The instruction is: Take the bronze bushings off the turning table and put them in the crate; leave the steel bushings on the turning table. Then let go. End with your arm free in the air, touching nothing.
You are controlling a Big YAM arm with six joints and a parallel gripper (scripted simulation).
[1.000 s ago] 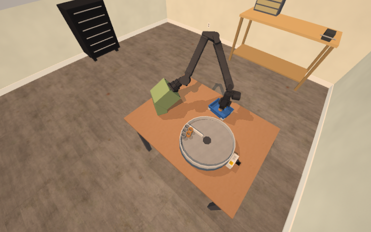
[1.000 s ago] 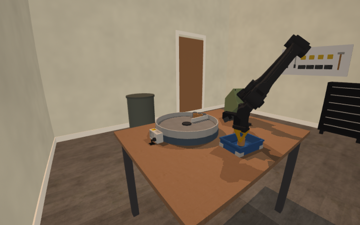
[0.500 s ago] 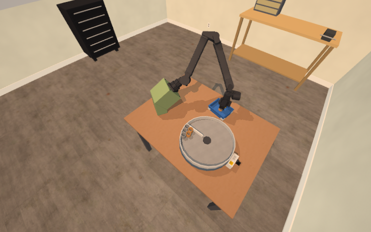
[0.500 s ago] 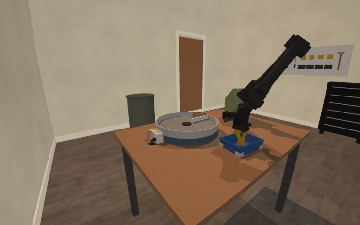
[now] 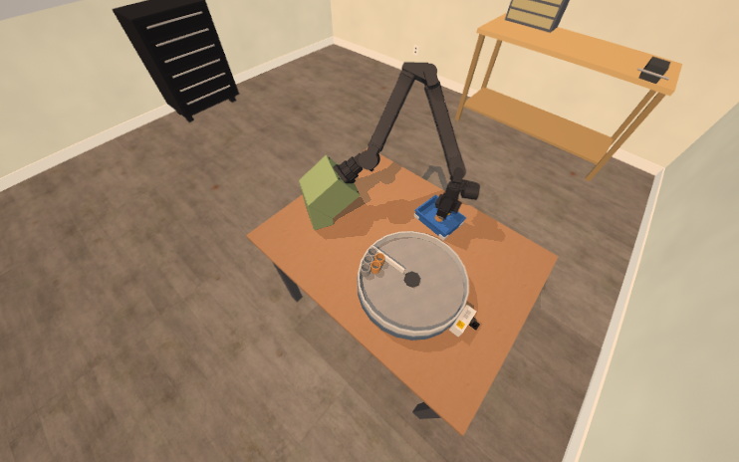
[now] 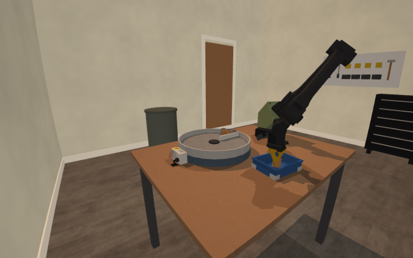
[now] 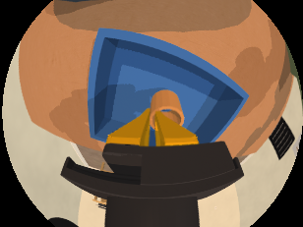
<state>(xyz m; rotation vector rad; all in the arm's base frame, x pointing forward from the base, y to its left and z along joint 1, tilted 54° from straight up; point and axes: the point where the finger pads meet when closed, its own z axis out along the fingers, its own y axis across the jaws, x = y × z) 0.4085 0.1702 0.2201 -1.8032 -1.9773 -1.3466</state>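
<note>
My hand is 20 mm past the blue crate, 10 mm to the left of it and 20 mm above it. From my hand the other things lie so: grey turning table: 120 mm ahead, 350 mm to the right, 10 mm above.
</note>
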